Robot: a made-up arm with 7 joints.
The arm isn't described. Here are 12 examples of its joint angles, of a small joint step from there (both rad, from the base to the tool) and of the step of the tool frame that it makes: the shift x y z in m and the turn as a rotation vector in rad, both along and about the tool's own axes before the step.
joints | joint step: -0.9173 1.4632 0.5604 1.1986 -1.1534 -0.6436 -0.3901 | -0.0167 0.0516 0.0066 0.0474 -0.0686 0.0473 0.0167
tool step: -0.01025 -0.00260 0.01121 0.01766 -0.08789 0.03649
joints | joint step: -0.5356 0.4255 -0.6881 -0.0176 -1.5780 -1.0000 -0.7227 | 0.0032 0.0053 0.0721 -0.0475 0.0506 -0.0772 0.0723
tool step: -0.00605 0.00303 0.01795 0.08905 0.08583 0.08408
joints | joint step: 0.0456 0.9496 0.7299 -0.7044 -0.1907 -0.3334 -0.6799 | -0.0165 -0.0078 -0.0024 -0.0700 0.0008 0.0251 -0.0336
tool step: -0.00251 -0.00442 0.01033 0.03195 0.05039 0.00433
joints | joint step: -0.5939 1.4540 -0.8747 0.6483 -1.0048 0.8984 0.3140 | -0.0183 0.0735 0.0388 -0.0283 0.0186 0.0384 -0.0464
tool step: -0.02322 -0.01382 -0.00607 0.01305 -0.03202 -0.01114
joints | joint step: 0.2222 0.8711 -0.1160 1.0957 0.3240 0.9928 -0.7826 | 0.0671 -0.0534 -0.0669 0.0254 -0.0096 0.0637 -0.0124
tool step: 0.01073 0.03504 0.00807 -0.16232 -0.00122 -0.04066
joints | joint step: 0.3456 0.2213 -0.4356 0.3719 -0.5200 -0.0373 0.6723 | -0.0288 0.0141 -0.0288 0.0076 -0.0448 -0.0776 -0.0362
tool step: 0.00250 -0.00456 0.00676 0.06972 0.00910 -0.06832
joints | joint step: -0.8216 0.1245 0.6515 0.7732 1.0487 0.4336 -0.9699 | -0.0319 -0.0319 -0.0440 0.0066 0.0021 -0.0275 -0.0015
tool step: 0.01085 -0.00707 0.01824 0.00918 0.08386 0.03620
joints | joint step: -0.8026 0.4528 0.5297 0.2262 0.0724 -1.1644 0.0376 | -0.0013 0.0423 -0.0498 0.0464 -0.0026 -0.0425 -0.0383
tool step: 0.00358 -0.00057 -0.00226 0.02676 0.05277 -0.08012
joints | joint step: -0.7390 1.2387 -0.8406 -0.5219 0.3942 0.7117 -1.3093 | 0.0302 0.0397 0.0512 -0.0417 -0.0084 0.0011 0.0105
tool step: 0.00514 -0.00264 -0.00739 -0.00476 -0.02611 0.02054
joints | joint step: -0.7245 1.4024 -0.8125 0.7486 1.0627 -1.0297 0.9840 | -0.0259 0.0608 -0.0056 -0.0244 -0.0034 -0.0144 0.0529
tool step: -0.01169 -0.00347 -0.01338 -0.01126 0.00019 0.05488
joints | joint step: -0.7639 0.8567 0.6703 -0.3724 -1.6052 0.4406 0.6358 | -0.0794 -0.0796 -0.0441 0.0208 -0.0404 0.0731 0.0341
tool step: 0.00868 0.01586 -0.00703 -0.08163 -0.06632 -0.08696
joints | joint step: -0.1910 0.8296 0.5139 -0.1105 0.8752 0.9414 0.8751 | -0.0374 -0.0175 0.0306 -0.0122 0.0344 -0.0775 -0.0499
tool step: -0.00629 -0.00153 0.01019 0.02613 -0.04225 -0.04721
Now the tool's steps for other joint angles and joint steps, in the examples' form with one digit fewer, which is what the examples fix.
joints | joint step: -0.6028 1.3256 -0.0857 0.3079 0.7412 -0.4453 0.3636 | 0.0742 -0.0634 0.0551 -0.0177 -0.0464 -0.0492 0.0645
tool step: 0.0128 -0.0106 0.0087 0.0403 -0.1420 -0.0140
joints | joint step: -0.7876 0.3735 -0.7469 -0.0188 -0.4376 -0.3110 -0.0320 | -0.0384 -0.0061 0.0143 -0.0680 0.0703 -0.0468 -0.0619
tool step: -0.0017 -0.0062 0.0217 0.1110 0.1685 -0.0002
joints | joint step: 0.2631 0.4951 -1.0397 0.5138 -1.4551 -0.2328 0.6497 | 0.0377 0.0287 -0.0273 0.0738 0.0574 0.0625 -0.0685
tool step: -0.0288 0.0072 -0.0162 -0.0866 0.0683 0.0967
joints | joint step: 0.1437 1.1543 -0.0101 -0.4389 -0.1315 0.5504 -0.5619 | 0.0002 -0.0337 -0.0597 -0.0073 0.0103 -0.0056 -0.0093
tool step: 0.0130 0.0076 0.0077 0.0206 0.0414 -0.0533
